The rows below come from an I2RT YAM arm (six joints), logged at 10 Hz.
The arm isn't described. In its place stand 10 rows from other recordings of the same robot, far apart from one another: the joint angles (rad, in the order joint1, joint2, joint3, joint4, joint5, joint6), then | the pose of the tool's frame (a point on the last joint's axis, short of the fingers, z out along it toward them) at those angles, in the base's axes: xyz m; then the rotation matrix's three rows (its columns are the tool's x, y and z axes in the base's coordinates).
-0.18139, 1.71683, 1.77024, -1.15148, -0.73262, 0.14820 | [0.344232, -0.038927, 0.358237], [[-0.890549, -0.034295, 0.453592], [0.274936, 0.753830, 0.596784], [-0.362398, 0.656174, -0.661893]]
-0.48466, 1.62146, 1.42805, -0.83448, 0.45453, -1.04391 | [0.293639, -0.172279, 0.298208], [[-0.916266, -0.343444, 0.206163], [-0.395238, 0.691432, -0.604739], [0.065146, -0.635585, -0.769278]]
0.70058, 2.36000, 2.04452, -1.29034, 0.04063, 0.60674 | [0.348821, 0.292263, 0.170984], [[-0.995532, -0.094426, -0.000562], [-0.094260, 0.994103, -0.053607], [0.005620, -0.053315, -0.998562]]
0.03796, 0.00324, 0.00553, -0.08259, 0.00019, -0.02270 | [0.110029, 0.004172, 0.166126], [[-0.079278, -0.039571, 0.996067], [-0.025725, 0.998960, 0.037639], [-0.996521, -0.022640, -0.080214]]
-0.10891, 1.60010, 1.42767, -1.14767, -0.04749, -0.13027 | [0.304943, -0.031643, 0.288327], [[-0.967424, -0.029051, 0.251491], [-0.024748, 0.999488, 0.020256], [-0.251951, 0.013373, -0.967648]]
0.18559, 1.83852, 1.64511, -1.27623, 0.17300, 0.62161 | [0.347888, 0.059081, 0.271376], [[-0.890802, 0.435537, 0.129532], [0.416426, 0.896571, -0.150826], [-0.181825, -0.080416, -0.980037]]
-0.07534, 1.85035, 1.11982, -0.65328, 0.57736, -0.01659 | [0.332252, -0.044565, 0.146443], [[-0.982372, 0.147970, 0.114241], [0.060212, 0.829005, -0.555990], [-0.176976, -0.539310, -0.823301]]
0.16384, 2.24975, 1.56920, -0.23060, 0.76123, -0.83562 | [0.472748, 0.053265, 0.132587], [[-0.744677, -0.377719, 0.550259], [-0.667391, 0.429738, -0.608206], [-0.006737, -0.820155, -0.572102]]
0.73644, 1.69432, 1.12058, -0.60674, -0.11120, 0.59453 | [0.243669, 0.226239, 0.191749], [[-0.958985, -0.195122, 0.205610], [-0.118033, 0.934369, 0.336188], [-0.257713, 0.298130, -0.919077]]
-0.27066, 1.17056, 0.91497, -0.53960, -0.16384, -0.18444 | [0.238354, -0.060109, 0.274835], [[-0.704530, 0.024960, 0.709235], [0.007709, 0.999592, -0.027520], [-0.709632, -0.013921, -0.704435]]
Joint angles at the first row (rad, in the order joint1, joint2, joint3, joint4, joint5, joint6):
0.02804, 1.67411, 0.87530, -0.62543, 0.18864, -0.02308
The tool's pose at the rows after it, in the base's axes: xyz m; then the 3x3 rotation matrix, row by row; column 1 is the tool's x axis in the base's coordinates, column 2 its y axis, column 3 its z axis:
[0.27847, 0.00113, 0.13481], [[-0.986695, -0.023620, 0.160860], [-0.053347, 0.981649, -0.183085], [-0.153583, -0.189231, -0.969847]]
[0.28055, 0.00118, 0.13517], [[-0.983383, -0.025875, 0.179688], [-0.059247, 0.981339, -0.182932], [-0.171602, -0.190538, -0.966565]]
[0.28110, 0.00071, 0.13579], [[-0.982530, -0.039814, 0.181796], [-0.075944, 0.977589, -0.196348], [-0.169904, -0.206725, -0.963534]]
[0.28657, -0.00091, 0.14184], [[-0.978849, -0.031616, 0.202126], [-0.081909, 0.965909, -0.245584], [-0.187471, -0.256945, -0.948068]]
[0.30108, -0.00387, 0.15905], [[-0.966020, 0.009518, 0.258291], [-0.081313, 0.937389, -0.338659], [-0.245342, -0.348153, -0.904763]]
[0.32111, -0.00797, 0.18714], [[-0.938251, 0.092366, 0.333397], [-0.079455, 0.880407, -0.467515], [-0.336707, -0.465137, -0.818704]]
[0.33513, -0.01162, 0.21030], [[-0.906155, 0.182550, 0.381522], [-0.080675, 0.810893, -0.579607], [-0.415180, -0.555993, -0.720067]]
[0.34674, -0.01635, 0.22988], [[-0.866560, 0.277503, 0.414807], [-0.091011, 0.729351, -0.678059], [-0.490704, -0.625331, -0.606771]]
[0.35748, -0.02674, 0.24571], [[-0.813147, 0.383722, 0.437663], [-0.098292, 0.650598, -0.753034], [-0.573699, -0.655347, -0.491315]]
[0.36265, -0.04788, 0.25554], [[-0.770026, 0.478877, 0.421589], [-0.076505, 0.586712, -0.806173], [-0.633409, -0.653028, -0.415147]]
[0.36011, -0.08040, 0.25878], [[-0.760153, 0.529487, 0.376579], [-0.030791, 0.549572, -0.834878], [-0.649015, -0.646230, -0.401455]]
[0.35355, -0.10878, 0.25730], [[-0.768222, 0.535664, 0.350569], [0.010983, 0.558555, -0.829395], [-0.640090, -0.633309, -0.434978]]
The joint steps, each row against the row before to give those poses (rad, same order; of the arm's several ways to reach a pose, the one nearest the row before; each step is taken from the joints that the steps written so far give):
-0.00001, 0.00001, 0.00002, 0.01258, 0.00000, -0.00306
0.00002, -0.00004, -0.00003, 0.01945, 0.00038, -0.00608
-0.00002, 0.00003, 0.00228, 0.00004, 0.01373, -0.01719
0.00000, 0.00000, 0.02404, -0.00191, 0.05112, -0.00687
0.00001, -0.00040, 0.06523, -0.00041, 0.09919, -0.00151
0.00000, 0.00000, 0.09803, 0.00650, 0.14381, -0.00267
-0.00002, -0.00001, 0.07020, 0.02631, 0.13428, -0.00803
-0.00456, 0.00001, 0.04691, 0.06524, 0.12703, -0.02898
-0.02326, 0.00000, 0.02101, 0.12509, 0.09461, -0.05225
-0.05532, 0.00002, 0.00456, 0.11029, 0.04464, -0.04197
-0.09002, -0.00002, 0.00077, 0.04460, -0.01603, -0.03089
-0.08318, 0.00000, 0.00000, -0.00494, -0.06524, -0.01794

